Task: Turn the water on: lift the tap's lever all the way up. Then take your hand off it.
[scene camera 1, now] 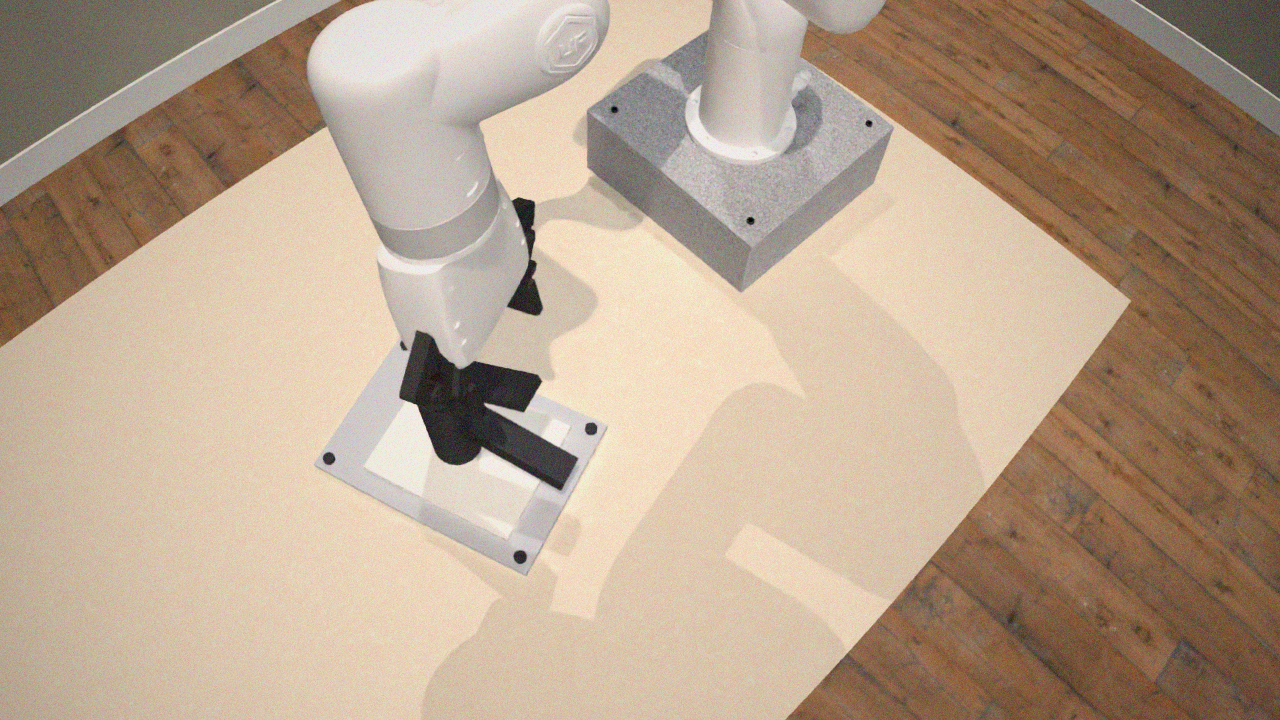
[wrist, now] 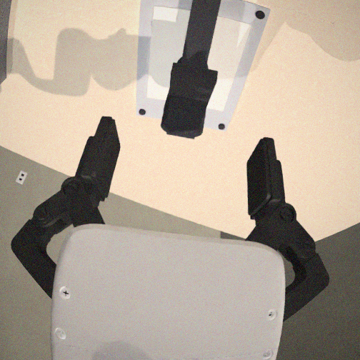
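Where they show: gripper, between the fingertips: [scene camera 1: 495, 357]; arm's base, origin of its link: [scene camera 1: 739, 121].
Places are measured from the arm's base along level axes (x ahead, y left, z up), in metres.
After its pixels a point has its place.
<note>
The tap's black body [scene camera 1: 454, 438] @[y 0.110, x 0.459, z -0.025 m] stands on a grey and white base plate [scene camera 1: 371, 420] @[y 0.010, x 0.504, z -0.089 m] [wrist: 144, 75]. Its spout [scene camera 1: 528, 452] @[y 0.168, x 0.418, z -0.012 m] [wrist: 202, 30] runs out to the right in the scene view. The black lever [scene camera 1: 508, 386] @[y 0.157, x 0.420, z 0.093 m] [wrist: 187, 100] slants upward above the spout, with a clear gap between them at the outer end. My gripper [scene camera 1: 472, 351] @[y 0.152, x 0.424, z 0.134 m] [wrist: 186, 138] is wide open. In the wrist view its fingers stand well to either side of the lever's end, with a gap on each side. The hand hides part of the tap's top in the scene view.
The grey robot pedestal [scene camera 1: 671, 197] @[y 0.016, x 0.114, z -0.035 m] stands at the back right of the pale table top [scene camera 1: 223, 555] @[y 0.035, x 0.702, z -0.097 m]. The white arm reaches over from it toward the tap and casts shadows on the table. A wooden floor [scene camera 1: 1118, 537] surrounds it, with walls behind.
</note>
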